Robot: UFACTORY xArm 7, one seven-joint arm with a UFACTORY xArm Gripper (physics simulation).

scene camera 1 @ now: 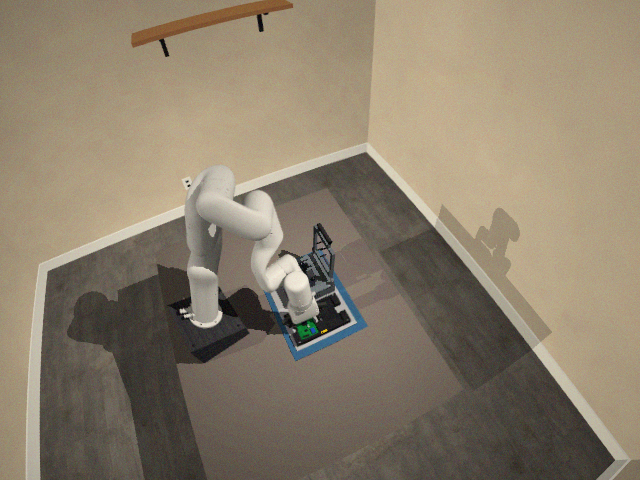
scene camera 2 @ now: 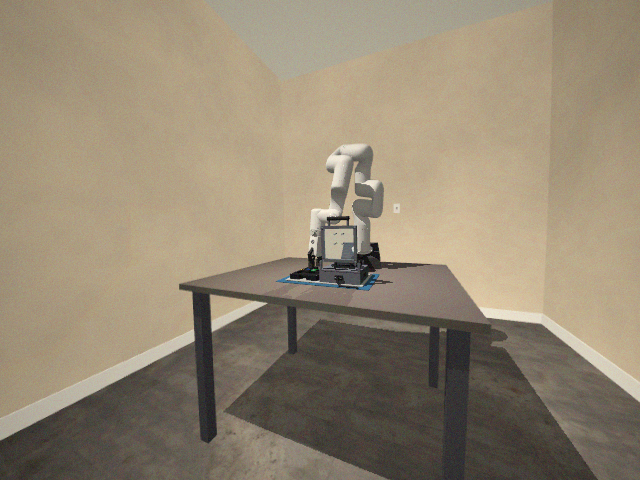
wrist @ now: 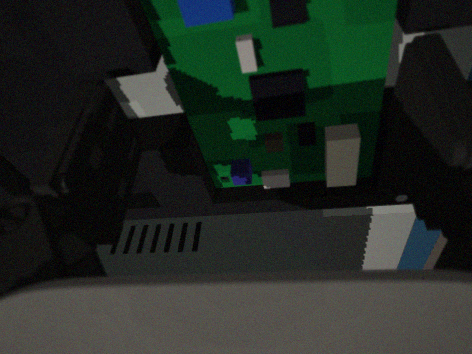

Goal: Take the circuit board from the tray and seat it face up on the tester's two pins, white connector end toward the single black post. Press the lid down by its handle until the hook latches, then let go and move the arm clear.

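Frame: origin at the arm's base, x ahead, y left, z up, level; metres.
Where they show: gripper, fingertip midpoint: (scene camera 1: 307, 323) (scene camera 2: 315, 267) (wrist: 251, 97); arm's base at its link origin: (scene camera 1: 205, 314) (scene camera 2: 362, 249).
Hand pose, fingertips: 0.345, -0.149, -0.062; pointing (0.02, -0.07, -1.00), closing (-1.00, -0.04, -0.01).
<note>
Each offset is from my fingertips to the top centre of the thing, as dx, dy, dz. "*": to the spot under its first point. Level surfaces: height alone.
The green circuit board {-0.008, +0.006, -0.006} (scene camera 1: 306, 330) (wrist: 213, 49) lies face up in the black tray {* +0.114, -0.030, -0.016} (scene camera 1: 338, 320) (scene camera 2: 298, 274) on the blue mat {dz -0.031} (scene camera 1: 359, 324) (scene camera 2: 370, 285). Its white connector {-0.032, +0.040, -0.006} (wrist: 341, 154) shows near the board's lower edge in the wrist view. My gripper (wrist: 251, 97) (scene camera 2: 310, 257) is open and low over the tray, with one dark finger on each side of the board and nothing between them. The grey tester (scene camera 1: 321, 281) (scene camera 2: 343, 273) (wrist: 236, 239) stands beside the tray, and its lid {+0.143, +0.186, +0.248} (scene camera 1: 322, 241) (scene camera 2: 338, 244) stands upright with the handle {+0.156, +0.186, +0.248} (scene camera 2: 336, 219) on top.
The mat lies on a brown table {dz -0.033} (scene camera 1: 310, 408) (scene camera 2: 418, 296). The arm's black base (scene camera 1: 216, 341) stands at the table's far side. A wooden shelf (scene camera 1: 207, 20) hangs high on the wall.
</note>
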